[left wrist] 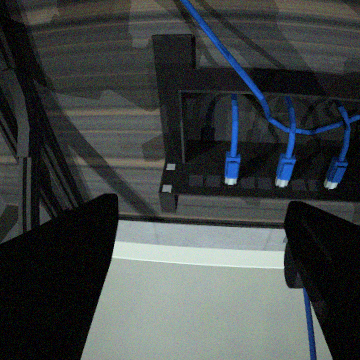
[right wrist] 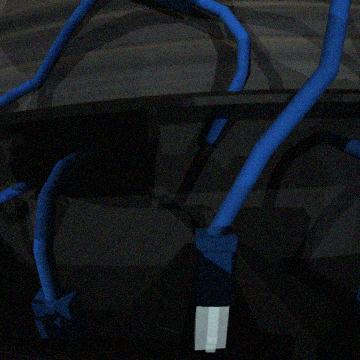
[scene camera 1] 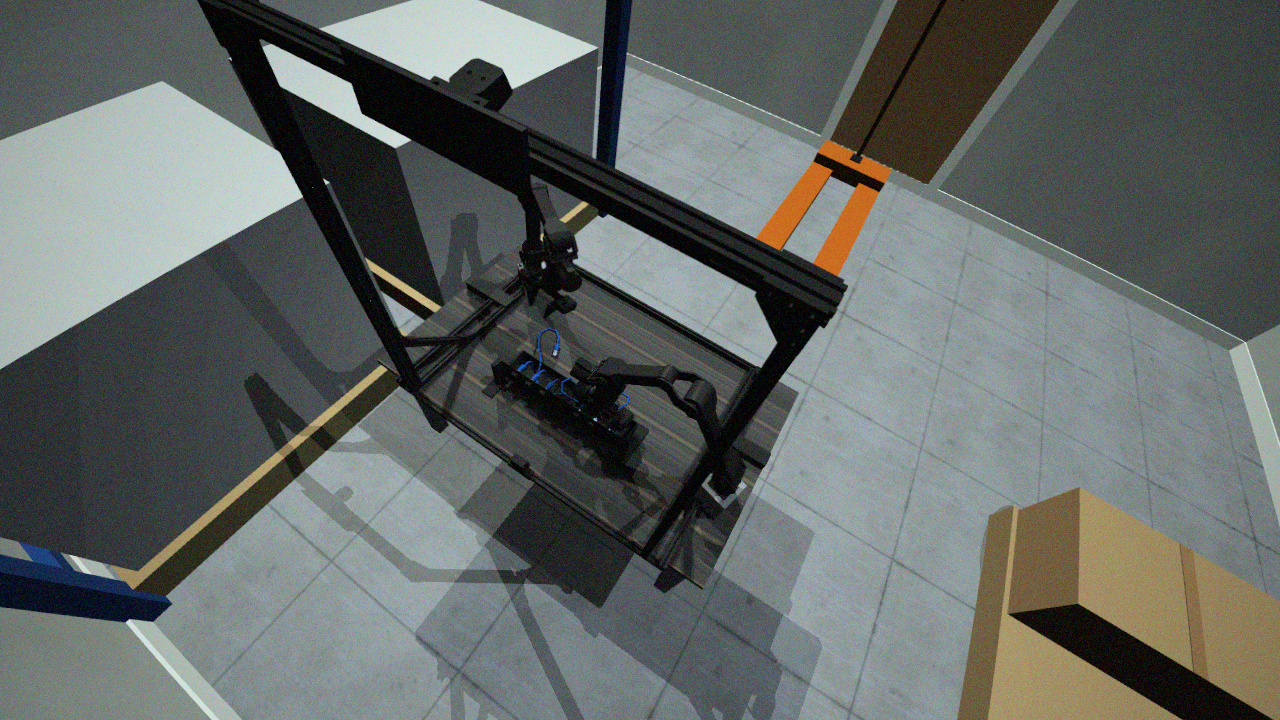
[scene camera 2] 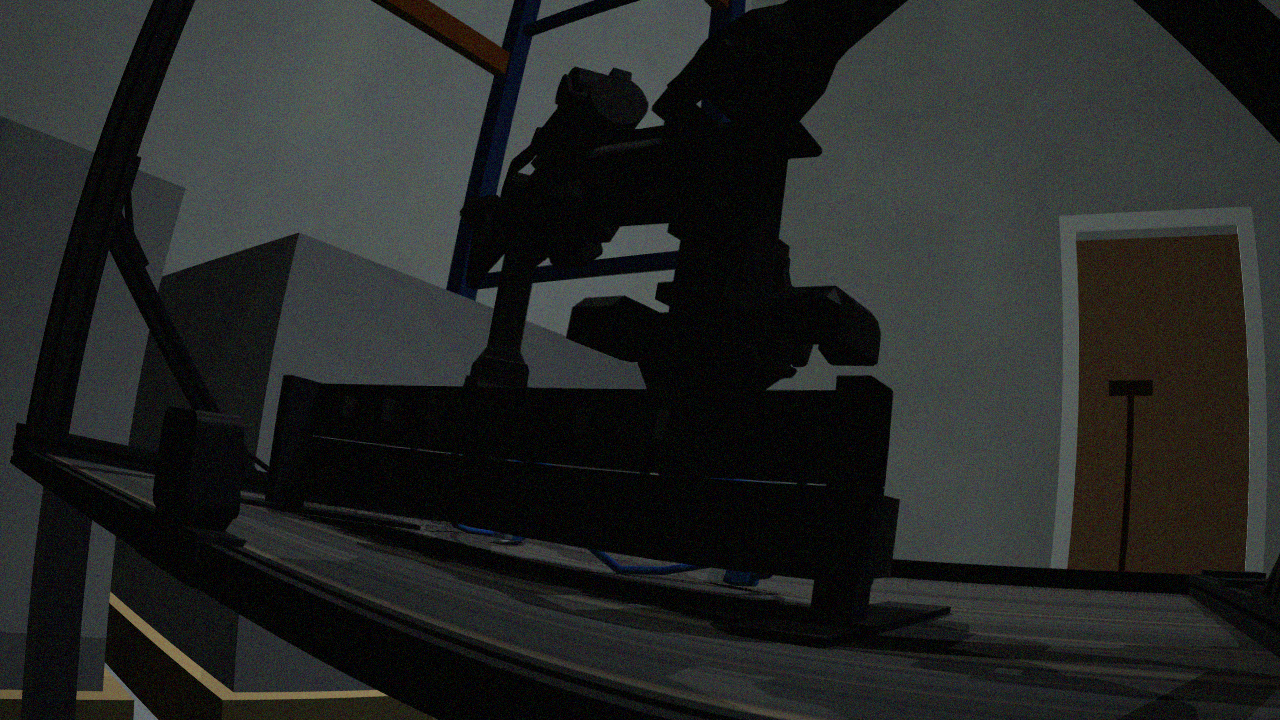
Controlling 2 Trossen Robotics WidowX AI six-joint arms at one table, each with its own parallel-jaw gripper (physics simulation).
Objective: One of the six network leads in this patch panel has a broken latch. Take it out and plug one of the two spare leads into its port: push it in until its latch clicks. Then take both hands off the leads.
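Places are measured from the left arm's base along level axes (x up, y left, z back), in metres.
Pixels of known places: left gripper, between the fingertips: (left wrist: 204, 210) (scene camera 1: 537, 311) (scene camera 2: 487, 282); right gripper, between the fingertips: (right wrist: 213, 254) (scene camera 1: 599, 416); right arm's base, origin of its link: (scene camera 1: 722, 484).
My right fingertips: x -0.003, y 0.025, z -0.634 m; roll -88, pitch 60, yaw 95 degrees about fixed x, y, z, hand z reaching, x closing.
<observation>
Behind a point stands the place of what it marks.
The black patch panel (scene camera 1: 566, 406) @(z -0.581, x 0.018, y -0.059 m) (scene camera 2: 495, 443) @(z -0.561, x 0.005, y -0.073 m) (left wrist: 175, 75) @(z -0.330, x -0.065, y -0.143 m) stands on the dark wooden table. Blue leads are plugged into it; three plugs (left wrist: 232, 169) @(z -0.411, x 0.026, y -0.149 m) (left wrist: 285, 171) @(z -0.453, x 0.025, y -0.119 m) (left wrist: 336, 173) @(z -0.496, x 0.025, y -0.089 m) show in the left wrist view. My right gripper (scene camera 1: 589, 390) is down at the panel, shut on the plug of a blue lead (right wrist: 213, 266) @(z -0.632, x 0.008, y 0.028 m), whose white tip (right wrist: 211, 326) @(z -0.646, x 0.010, y 0.006 m) points at the panel's dark face. Another plug (right wrist: 50, 308) @(z -0.594, x 0.022, y -0.007 m) sits to its left. My left gripper (scene camera 1: 559, 307) @(z -0.326, x 0.164, y -0.067 m) (left wrist: 204, 210) @(z -0.326, x 0.164, y -0.067 m) hangs above the panel's far side, open and empty. A loose blue lead (scene camera 1: 549, 342) @(z -0.303, x -0.055, y -0.010 m) loops on the table behind the panel.
A black gantry frame (scene camera 1: 652, 215) @(z -0.906, x 0.971, y -0.083 m) spans the table, with posts (scene camera 1: 345, 243) @(z -0.334, x 0.530, y -0.462 m) at its corners. A blue lead (left wrist: 228, 53) @(z -0.347, x -0.012, y -0.073 m) runs slantwise across the panel's top. A white block (left wrist: 200, 307) lies below the left gripper, beyond the table's edge.
</observation>
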